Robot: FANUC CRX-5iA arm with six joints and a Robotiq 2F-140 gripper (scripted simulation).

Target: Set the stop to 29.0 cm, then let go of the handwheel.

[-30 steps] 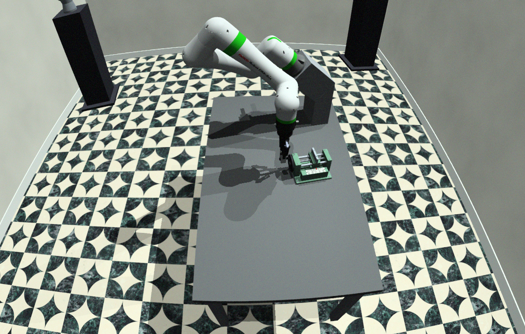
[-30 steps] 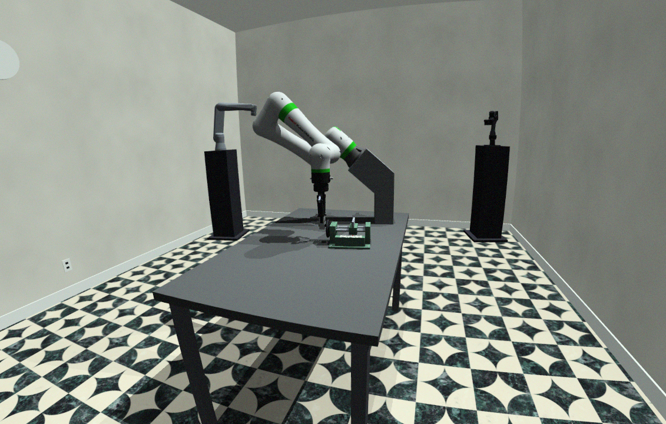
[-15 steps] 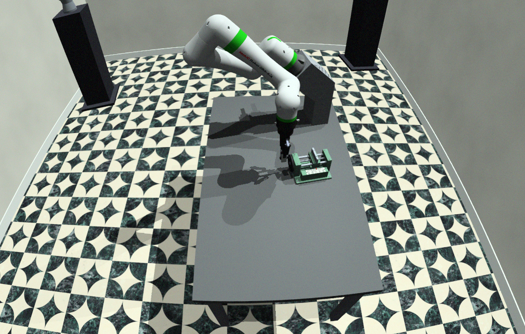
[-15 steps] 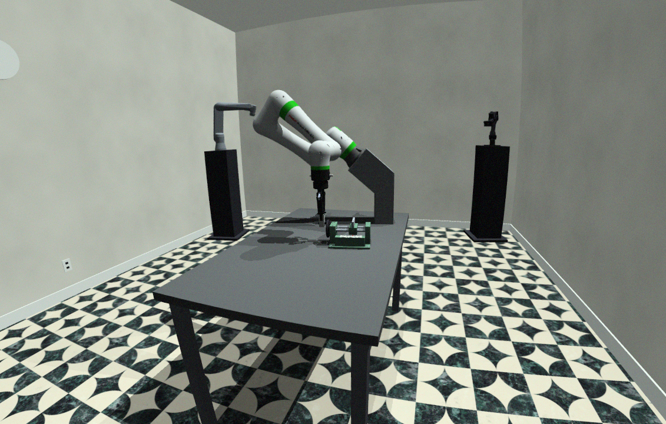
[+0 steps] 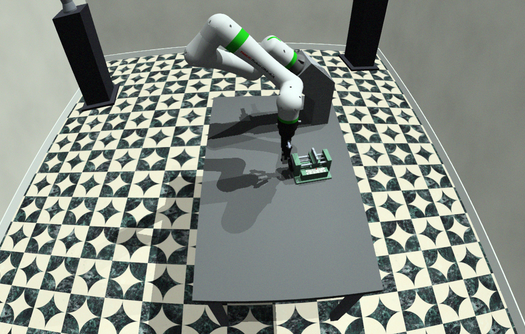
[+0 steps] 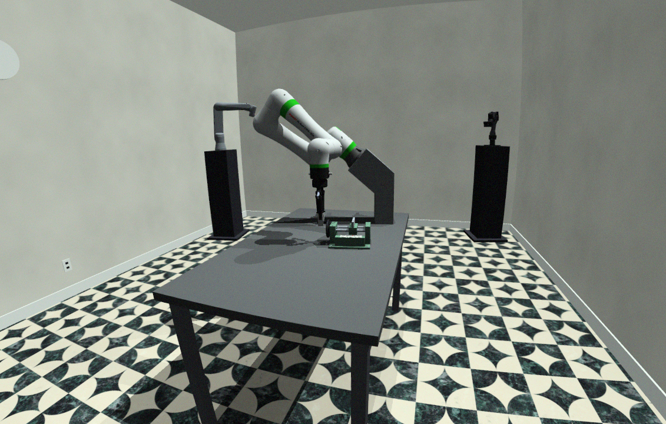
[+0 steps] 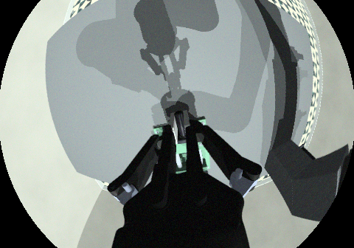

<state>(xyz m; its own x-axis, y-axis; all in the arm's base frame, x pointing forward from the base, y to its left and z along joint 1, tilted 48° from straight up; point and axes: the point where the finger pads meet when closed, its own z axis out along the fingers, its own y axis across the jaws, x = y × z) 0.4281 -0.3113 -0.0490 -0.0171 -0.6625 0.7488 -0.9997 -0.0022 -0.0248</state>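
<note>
My hand is 20 mm to the right of the black handwheel and 20 mm above it. Round my hand: green stop fixture (160 mm to the left, 30 mm below, 20 mm ahead).
</note>
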